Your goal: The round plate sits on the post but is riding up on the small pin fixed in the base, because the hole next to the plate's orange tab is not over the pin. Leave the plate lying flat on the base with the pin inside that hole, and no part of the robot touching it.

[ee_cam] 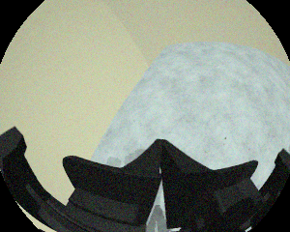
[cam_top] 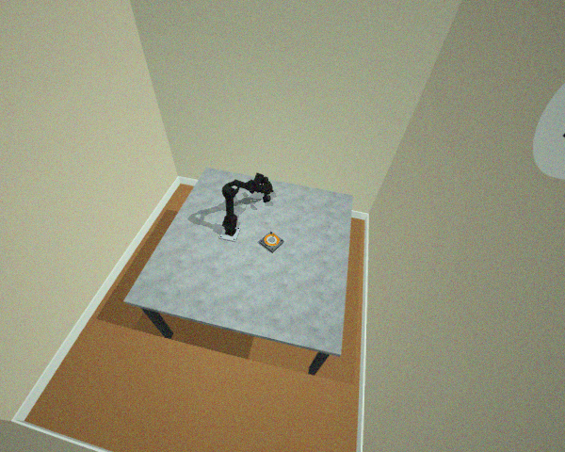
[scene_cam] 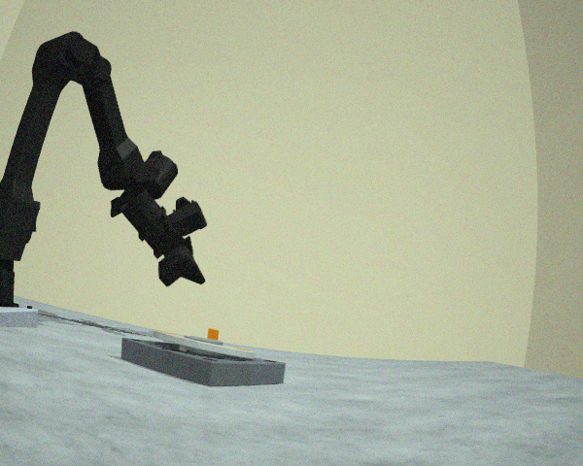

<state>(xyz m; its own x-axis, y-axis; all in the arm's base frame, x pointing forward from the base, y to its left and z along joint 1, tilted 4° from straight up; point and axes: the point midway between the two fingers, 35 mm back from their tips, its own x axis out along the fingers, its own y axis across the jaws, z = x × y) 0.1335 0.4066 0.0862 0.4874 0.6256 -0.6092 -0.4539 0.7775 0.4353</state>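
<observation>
Right now my gripper tip is 15 cm short of the round plate, 36 cm to the left of it and 8 cm above it. From my gripper tip the other things lie so: base: 15 cm ahead, 38 cm to the right, 9 cm below.
</observation>
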